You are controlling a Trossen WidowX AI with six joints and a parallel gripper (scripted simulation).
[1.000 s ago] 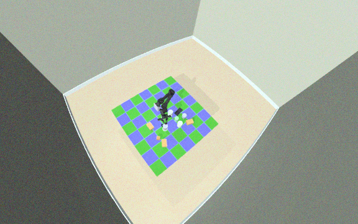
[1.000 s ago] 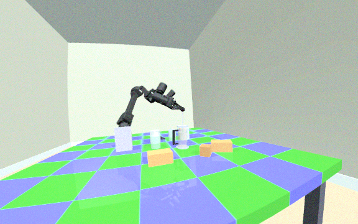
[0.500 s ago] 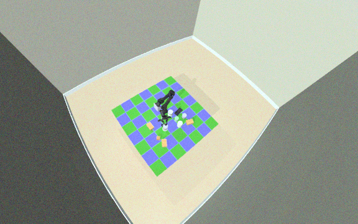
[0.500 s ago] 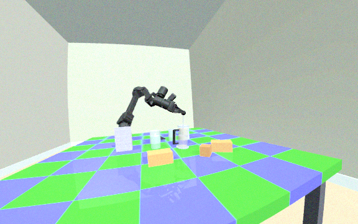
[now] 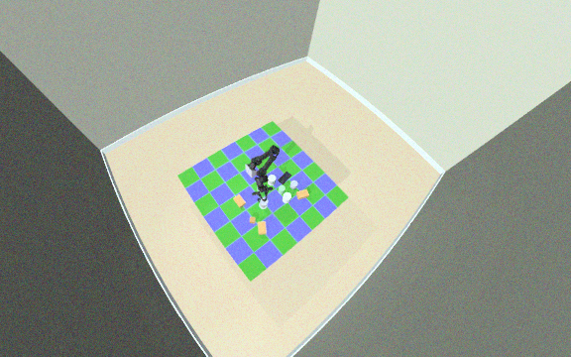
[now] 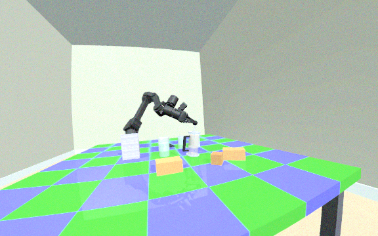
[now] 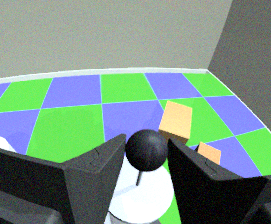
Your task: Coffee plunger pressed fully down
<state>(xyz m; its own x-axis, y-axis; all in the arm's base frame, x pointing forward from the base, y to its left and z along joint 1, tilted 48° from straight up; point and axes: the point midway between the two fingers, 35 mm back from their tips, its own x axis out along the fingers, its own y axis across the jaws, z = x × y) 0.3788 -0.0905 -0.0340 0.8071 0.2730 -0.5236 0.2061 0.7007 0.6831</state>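
The coffee press lies 100 mm below my gripper tip and 30 mm behind it.
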